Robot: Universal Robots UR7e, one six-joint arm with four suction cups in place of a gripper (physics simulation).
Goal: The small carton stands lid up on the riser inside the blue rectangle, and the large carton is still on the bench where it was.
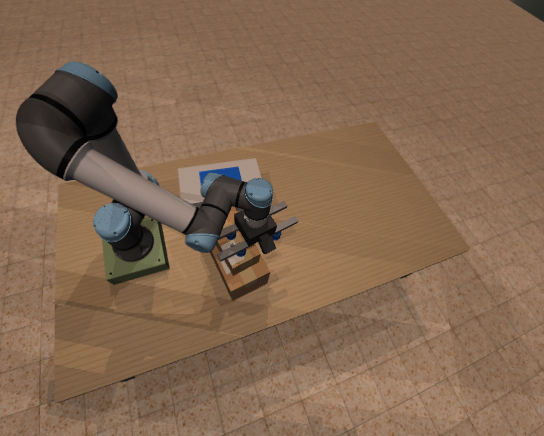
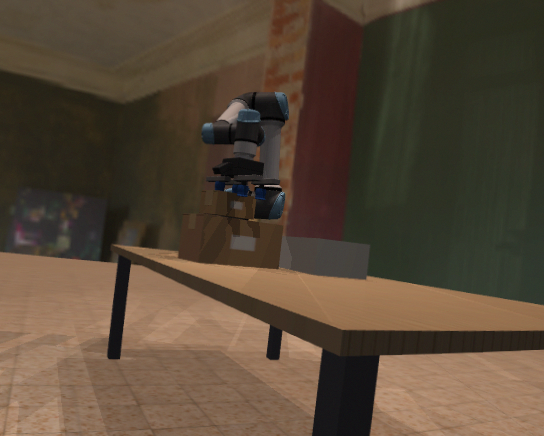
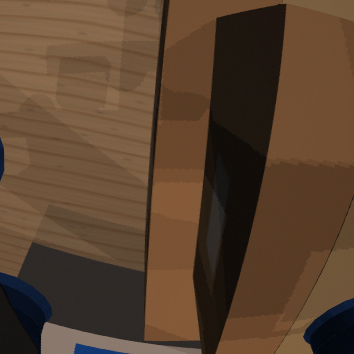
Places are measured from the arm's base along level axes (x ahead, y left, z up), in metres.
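Pixels of known places: end effector, tool point: (image 2: 238,197) (image 3: 182,253); arm's base, origin of the base link: (image 1: 134,243).
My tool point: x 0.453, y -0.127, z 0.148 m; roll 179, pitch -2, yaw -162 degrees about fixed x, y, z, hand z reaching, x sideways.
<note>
Ahead of a thing's pixels: the offset from my tool point to its top centre. Level surfaces: height alone.
The small carton @(dx -0.066, dy -0.017, dz +0.017 m) (image 1: 249,259) (image 2: 227,204) (image 3: 309,140) hangs lid up under my suction cups, lifted slightly off the top of the large carton @(dx -0.076, dy +0.013, dz -0.071 m) (image 1: 249,280) (image 2: 210,239) (image 3: 175,182). My gripper (image 1: 255,235) (image 2: 240,189) sits on the small carton's lid and holds it by suction. The large carton stands on the bench @(dz -0.224 m) (image 1: 357,195) (image 2: 357,311) (image 3: 70,105). The grey riser @(dx -0.074, dy +0.348, dz -0.104 m) (image 1: 188,182) (image 2: 326,257) (image 3: 88,291) stands just behind the cartons, with the blue rectangle @(dx -0.074, dy +0.348, dz -0.104 m) (image 1: 227,173) (image 3: 95,349) on its top, partly hidden by my arm.
My arm's green base (image 1: 136,264) is fixed to the bench left of the cartons. The elbow and forearm reach across the riser's front. The bench's right half stretches away from the cartons.
</note>
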